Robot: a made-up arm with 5 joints. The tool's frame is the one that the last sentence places.
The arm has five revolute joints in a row. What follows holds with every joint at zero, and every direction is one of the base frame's.
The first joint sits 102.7 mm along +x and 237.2 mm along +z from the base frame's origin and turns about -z.
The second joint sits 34.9 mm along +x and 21 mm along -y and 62.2 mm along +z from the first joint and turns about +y.
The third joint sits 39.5 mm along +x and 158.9 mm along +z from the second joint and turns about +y.
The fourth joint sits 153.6 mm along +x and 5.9 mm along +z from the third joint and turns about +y.
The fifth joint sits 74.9 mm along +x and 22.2 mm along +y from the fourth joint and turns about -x.
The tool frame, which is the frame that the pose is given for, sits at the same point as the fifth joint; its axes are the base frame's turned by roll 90, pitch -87.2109 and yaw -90 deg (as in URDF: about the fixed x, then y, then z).
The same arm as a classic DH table. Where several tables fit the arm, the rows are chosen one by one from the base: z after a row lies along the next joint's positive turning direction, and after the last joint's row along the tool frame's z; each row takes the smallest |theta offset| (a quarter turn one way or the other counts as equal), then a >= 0, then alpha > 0; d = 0 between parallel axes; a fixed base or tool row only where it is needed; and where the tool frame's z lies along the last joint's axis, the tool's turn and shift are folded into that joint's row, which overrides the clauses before.
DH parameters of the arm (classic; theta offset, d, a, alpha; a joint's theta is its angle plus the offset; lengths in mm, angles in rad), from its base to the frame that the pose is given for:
base (fixed): 0 0 102.7 3.1416
joint 1: 0 -299.4 34.9 1.5708
joint 2: -1.3272 0 163.7 0
joint 3: 1.2888 0 153.7 0
joint 4: -1.5324 1.2 0 1.5708
joint 5: -0.0487 -74.9 0 0

